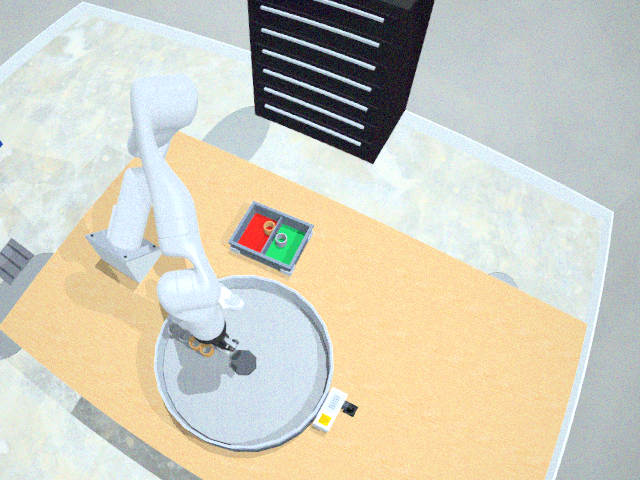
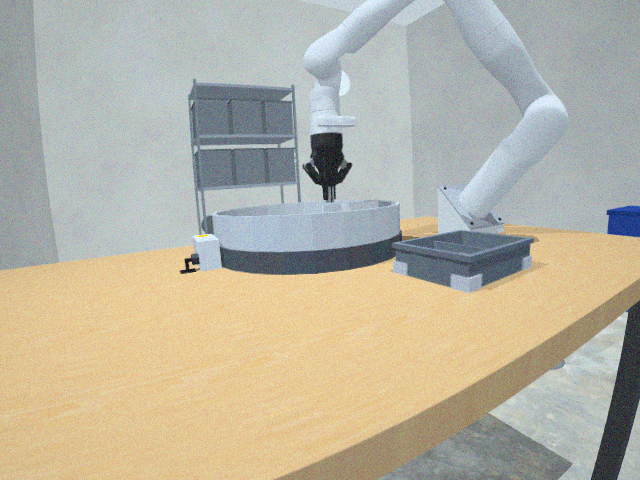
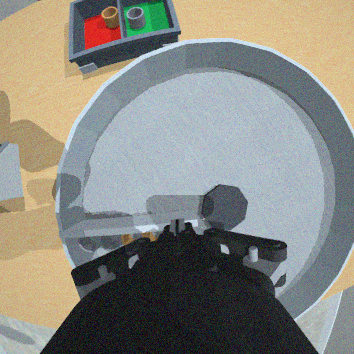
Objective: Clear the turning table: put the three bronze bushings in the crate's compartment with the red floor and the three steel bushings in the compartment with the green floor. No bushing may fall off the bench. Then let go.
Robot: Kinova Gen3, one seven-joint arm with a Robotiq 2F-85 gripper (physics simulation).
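Frame: origin at the arm's base, x left, y down, z back, level; metres.
Where they show: gripper, fingertip midpoint: [image 1: 218,344] [image 2: 329,202] [image 3: 178,227]; arm's base, link origin: [image 1: 125,241] [image 2: 472,205].
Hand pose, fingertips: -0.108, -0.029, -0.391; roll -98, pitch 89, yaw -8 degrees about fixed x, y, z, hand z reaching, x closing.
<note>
Things, the pixels of their centre, and the offset from my fingertips, as dx, dy, dz. "*": a spot on its surface instead.
- pale straight bar, surface spot: [image 3: 115,223] * +0.005, +0.020, +0.076
- crate, body centre: [image 2: 464,255] [image 3: 121,21] [image 1: 271,237] +0.343, +0.082, +0.061
- bronze bushing, body centre: [image 3: 111,16] [image 1: 269,228] +0.370, +0.088, +0.084
- steel bushing, body centre: [image 3: 135,17] [image 1: 281,240] +0.353, +0.088, +0.036
- dark hub, body centre: [image 3: 224,207] [image 1: 243,362] +0.002, +0.050, -0.063
- white box, surface spot: [image 2: 208,253] * +0.054, +0.073, -0.299
The turning table [image 1: 289,320] [image 2: 310,232] [image 3: 225,125] has a high rim. Two bronze bushings [image 1: 208,355] [image 3: 149,237] stand in a row on its left part, in shadow; steel bushings [image 3: 90,243] at the outer end are dim and partly hidden. A pale straight bar [image 3: 115,223] runs beside the row. The crate [image 1: 261,256] [image 2: 434,266] [image 3: 130,52] holds one bronze bushing [image 1: 269,233] [image 3: 111,21] on red and one steel bushing [image 1: 280,244] [image 3: 136,21] on green, near the divider. My gripper [image 1: 233,347] [image 2: 329,197] [image 3: 178,227] is shut and empty, pointing down near the bar's inner end.
A dark hub [image 1: 243,362] [image 3: 227,205] marks the turning table's middle, close to my fingertips. A white box [image 1: 329,410] [image 2: 208,253] with a black crank stands against the rim's outside. A black drawer cabinet [image 1: 315,77] stands beyond the bench.
</note>
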